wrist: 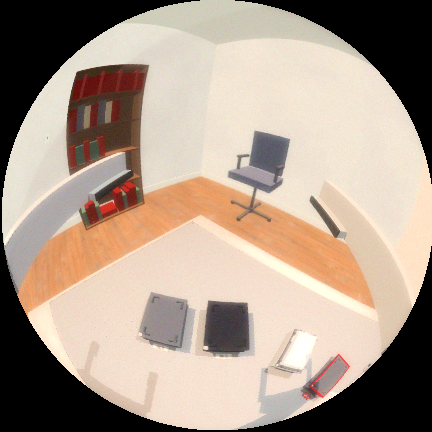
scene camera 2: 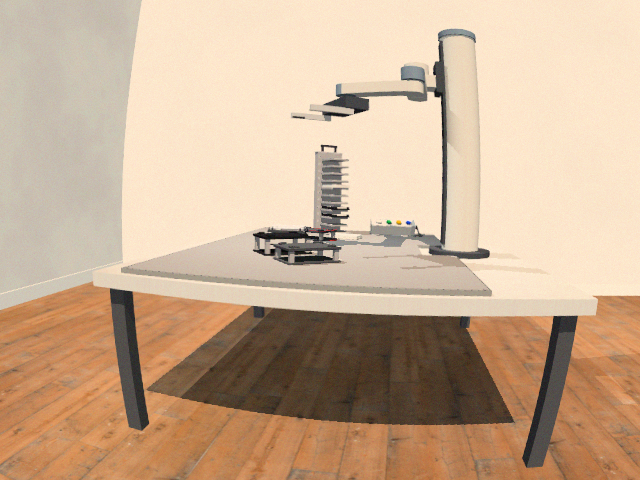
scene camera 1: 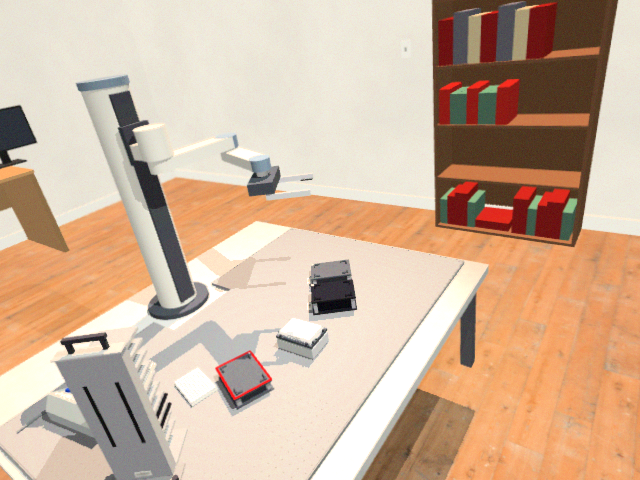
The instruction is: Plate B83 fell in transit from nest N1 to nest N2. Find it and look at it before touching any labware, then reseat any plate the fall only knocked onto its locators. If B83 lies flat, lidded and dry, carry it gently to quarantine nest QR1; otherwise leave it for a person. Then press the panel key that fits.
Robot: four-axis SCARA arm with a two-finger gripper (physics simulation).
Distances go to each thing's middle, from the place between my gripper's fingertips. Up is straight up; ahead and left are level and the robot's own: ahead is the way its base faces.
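Picture the white shaker station (scene camera 1: pixel 304 349): my hand is 430 mm above it, 290 mm to the left of it and 90 mm short of it.
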